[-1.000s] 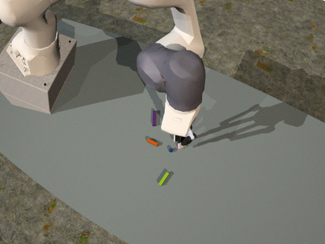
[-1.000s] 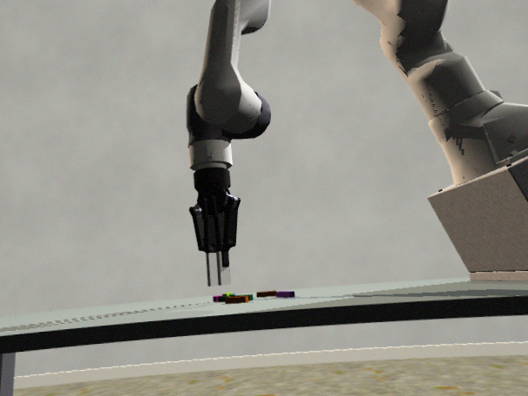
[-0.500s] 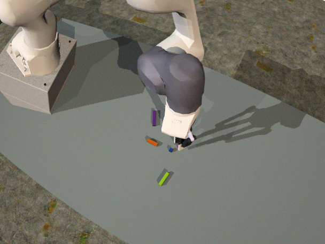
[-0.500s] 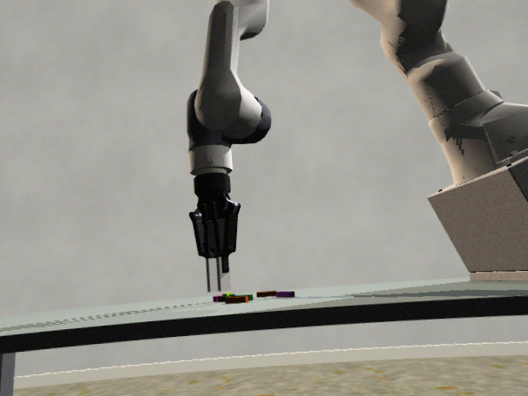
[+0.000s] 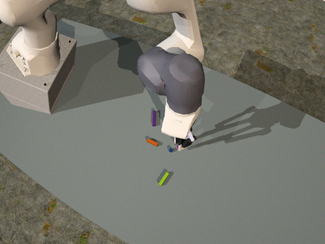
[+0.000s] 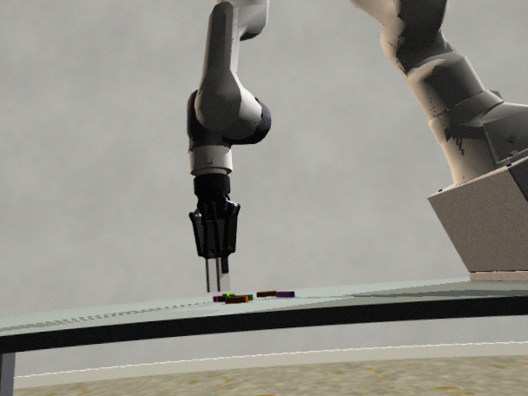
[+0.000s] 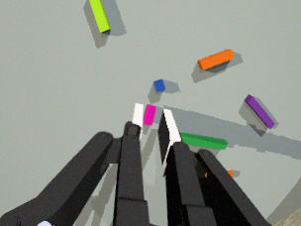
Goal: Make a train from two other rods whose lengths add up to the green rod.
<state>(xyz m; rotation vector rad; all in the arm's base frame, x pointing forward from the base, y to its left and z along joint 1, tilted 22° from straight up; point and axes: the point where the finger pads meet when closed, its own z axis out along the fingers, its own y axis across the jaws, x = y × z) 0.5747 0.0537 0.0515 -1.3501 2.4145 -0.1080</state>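
The magenta rod lies 5 cm below my hand. The rest, counted from my hand: lime rod 13 cm to the right, 5 cm below, 2 cm ahead; blue rod 5 cm below, 3 cm to the right, 2 cm behind; green rod 5 cm to the left, 5 cm below, 4 cm behind.
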